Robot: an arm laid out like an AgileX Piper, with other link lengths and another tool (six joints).
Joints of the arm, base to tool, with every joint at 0 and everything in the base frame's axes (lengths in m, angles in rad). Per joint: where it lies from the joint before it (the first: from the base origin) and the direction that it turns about. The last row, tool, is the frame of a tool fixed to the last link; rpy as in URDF.
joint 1: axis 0 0 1 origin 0 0 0.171
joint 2: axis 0 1 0 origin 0 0 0
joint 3: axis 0 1 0 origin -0.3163 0 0.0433
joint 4: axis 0.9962 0 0.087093 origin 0.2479 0 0.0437
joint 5: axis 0 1 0 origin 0 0 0
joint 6: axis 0.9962 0 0.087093 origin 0.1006 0 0.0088
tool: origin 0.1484 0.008 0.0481 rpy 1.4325 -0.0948 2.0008
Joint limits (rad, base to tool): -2.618..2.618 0..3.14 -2.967..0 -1.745..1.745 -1.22..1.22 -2.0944..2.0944
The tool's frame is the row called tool.
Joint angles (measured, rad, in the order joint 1, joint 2, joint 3, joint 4, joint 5, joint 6), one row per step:
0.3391, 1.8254, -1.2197, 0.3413, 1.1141, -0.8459
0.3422, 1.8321, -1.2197, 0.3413, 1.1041, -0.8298
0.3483, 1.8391, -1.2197, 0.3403, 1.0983, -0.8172
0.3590, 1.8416, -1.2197, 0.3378, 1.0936, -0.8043
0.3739, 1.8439, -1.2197, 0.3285, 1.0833, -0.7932
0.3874, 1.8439, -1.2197, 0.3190, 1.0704, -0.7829
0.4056, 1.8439, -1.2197, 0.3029, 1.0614, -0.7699
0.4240, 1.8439, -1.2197, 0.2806, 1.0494, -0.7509
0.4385, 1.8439, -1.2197, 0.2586, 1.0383, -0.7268
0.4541, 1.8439, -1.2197, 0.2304, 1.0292, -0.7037
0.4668, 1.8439, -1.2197, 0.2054, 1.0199, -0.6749
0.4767, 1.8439, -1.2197, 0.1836, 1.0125, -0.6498
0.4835, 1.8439, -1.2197, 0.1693, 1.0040, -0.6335
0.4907, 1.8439, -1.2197, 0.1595, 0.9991, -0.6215
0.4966, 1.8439, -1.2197, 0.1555, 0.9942, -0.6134
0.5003, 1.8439, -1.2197, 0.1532, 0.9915, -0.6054
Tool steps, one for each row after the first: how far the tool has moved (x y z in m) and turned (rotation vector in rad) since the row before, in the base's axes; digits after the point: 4 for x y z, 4 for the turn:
0.0021, 0.0011, -0.0026, -0.0028, 0.0012, -0.0152
0.0002, 0.0017, -0.0028, -0.0039, 0.0042, -0.0071
-0.0008, 0.0028, -0.0013, -0.0038, 0.0006, -0.0017
-0.0003, 0.0031, -0.0017, -0.0079, -0.0075, 0.0061
0.0007, 0.0029, -0.0008, -0.0062, -0.0126, 0.0049
-0.0011, 0.0029, -0.0013, -0.0122, -0.0106, 0.0115
0.0001, 0.0019, -0.0017, -0.0165, -0.0146, 0.0084
0.0010, 0.0008, -0.0016, -0.0163, -0.0132, -0.0002
0.0007, -0.0001, -0.0018, -0.0209, -0.0144, 0.0055
0.0015, -0.0003, -0.0015, -0.0180, -0.0131, -0.0045
0.0015, -0.0006, -0.0012, -0.0153, -0.0113, -0.0049
0.0018, 0.0001, -0.0006, -0.0084, -0.0111, -0.0033
0.0005, 0.0008, -0.0004, -0.0059, -0.0067, -0.0004
0.0003, 0.0015, -0.0001, -0.0013, -0.0050, -0.0007
0.0002, 0.0009, 0.0000, -0.0008, -0.0023, -0.0034

